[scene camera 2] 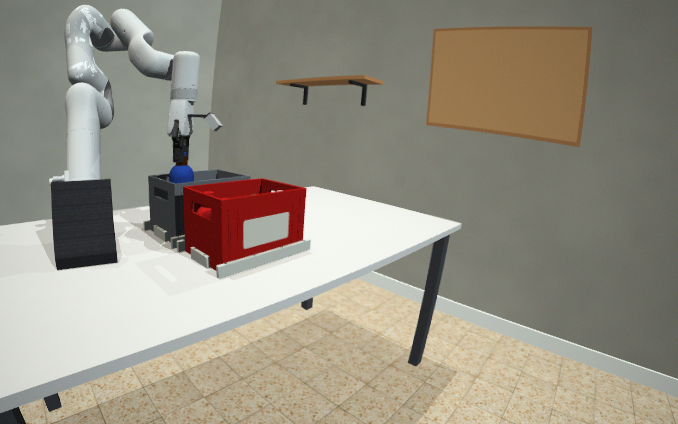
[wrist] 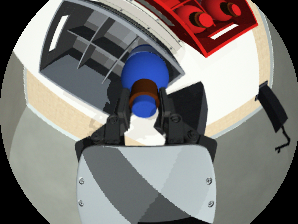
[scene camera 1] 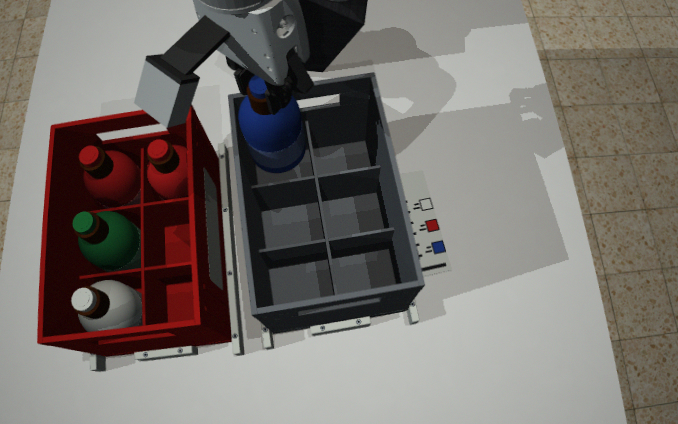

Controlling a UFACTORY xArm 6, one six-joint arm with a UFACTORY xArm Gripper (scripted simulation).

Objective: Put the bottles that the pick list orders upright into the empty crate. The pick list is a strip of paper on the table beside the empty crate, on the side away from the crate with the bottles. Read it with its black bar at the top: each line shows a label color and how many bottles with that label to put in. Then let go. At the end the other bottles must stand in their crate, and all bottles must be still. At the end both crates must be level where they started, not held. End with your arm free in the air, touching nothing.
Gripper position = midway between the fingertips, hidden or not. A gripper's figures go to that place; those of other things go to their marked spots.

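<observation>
A blue bottle (scene camera 1: pixel 276 143) and a green bottle (scene camera 1: pixel 113 243): marked spots 0.24 m apart. My gripper (scene camera 1: pixel 266 95) is 0.56 m from the lens, the blue bottle 0.58 m from the lens, and the green bottle 0.66 m from the lens.
</observation>
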